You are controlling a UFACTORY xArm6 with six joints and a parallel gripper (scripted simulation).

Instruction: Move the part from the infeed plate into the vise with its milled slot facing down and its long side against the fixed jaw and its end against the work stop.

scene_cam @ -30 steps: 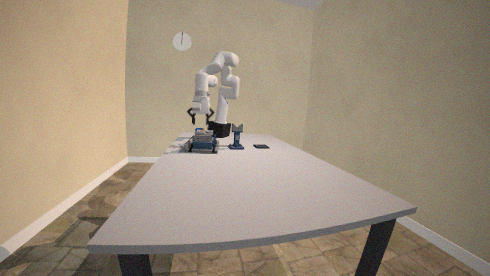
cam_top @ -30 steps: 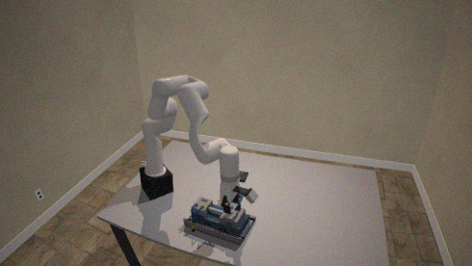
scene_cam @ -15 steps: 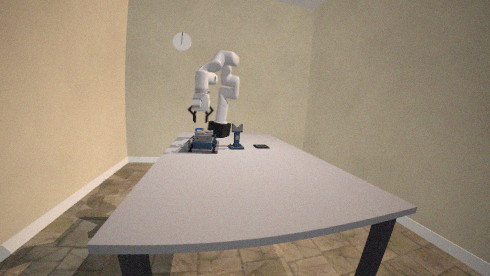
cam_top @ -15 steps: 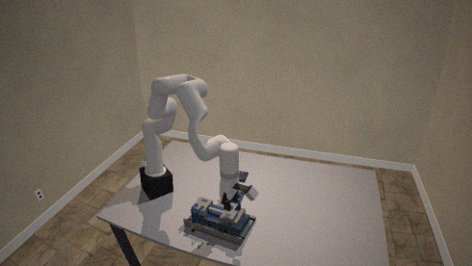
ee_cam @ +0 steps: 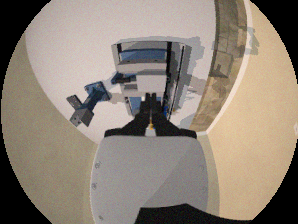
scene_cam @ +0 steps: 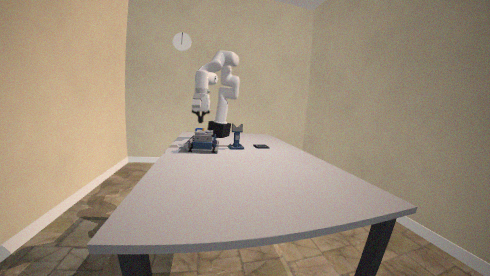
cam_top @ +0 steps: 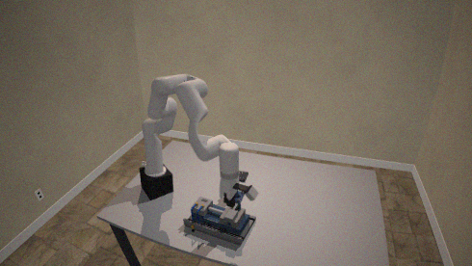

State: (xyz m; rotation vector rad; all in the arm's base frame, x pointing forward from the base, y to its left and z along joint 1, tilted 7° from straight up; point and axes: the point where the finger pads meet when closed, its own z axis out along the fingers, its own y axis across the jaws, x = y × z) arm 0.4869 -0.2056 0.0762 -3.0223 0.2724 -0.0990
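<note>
My hand is 90 mm above the part. The rest, counted from my hand: vise (70 mm behind, 30 mm to the left, 140 mm below); dark infeed plate (70 mm behind, 430 mm to the left, 180 mm below).
</note>
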